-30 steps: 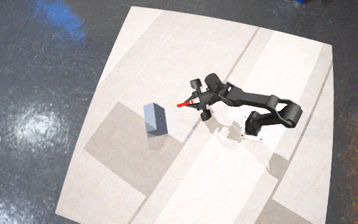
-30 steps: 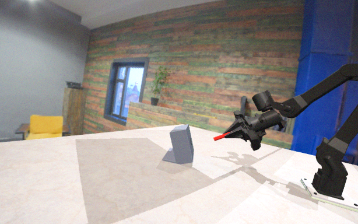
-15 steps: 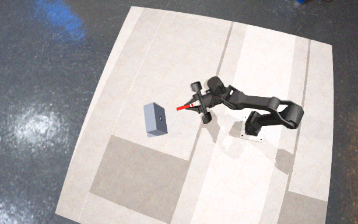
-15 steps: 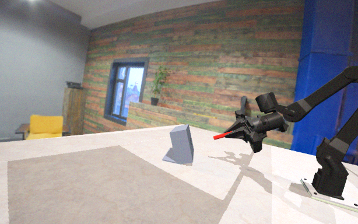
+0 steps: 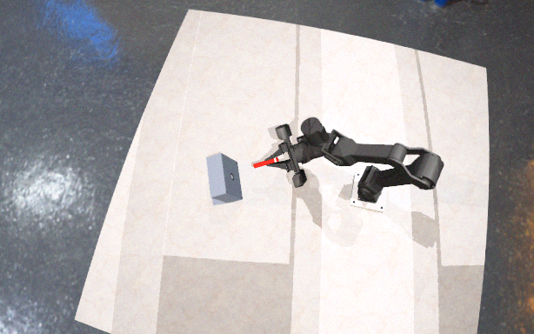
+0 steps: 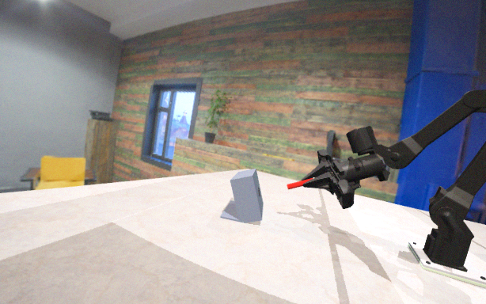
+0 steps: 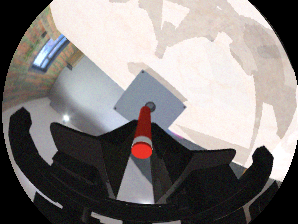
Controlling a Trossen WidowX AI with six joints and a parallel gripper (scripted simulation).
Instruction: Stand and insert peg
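Right now my gripper tip is 120 mm short of the grey sloped panel, 60 mm to the right of it and 50 mm above it. The rest, counted from my gripper tip: red peg (10 mm to the right, 10 mm behind, 10 mm above); then panel foot (150 mm ahead, 100 mm below, 70 mm to the left).
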